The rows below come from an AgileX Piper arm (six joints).
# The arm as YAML. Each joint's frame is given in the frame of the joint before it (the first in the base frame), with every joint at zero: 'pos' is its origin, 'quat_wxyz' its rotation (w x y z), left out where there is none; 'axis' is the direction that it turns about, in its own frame. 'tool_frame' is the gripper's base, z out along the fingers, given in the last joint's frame.
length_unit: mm
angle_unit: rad
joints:
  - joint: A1
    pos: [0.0, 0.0, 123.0]
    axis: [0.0, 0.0, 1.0]
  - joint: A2
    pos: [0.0, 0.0, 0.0]
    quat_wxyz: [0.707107, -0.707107, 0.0, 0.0]
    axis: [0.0, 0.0, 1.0]
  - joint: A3
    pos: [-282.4, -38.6, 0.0]
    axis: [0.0, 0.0, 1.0]
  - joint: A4
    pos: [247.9, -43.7, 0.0]
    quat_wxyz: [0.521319, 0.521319, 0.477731, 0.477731]
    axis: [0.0, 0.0, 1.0]
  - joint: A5
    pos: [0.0, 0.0, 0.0]
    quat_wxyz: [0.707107, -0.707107, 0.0, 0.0]
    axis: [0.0, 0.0, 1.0]
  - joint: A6
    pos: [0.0, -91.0, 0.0]
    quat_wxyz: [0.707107, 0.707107, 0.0, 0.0]
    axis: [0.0, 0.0, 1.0]
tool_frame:
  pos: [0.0, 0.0, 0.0]
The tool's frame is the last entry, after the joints.
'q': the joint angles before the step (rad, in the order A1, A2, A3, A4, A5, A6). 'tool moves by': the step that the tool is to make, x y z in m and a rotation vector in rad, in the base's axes. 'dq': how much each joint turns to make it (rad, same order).
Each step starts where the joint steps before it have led.
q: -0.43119 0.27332 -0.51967 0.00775 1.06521 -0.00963
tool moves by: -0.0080 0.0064 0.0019 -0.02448 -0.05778 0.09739
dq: 0.09761 -0.06263 0.00023 -0.00101 -0.00032 -0.00027
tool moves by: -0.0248 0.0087 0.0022 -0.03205 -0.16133 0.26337
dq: 0.26329 -0.16419 -0.00023 0.00124 0.00042 -0.00017
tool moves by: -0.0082 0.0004 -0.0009 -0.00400 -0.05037 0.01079
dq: 0.01145 -0.05320 0.00239 -0.00106 0.00029 0.00016
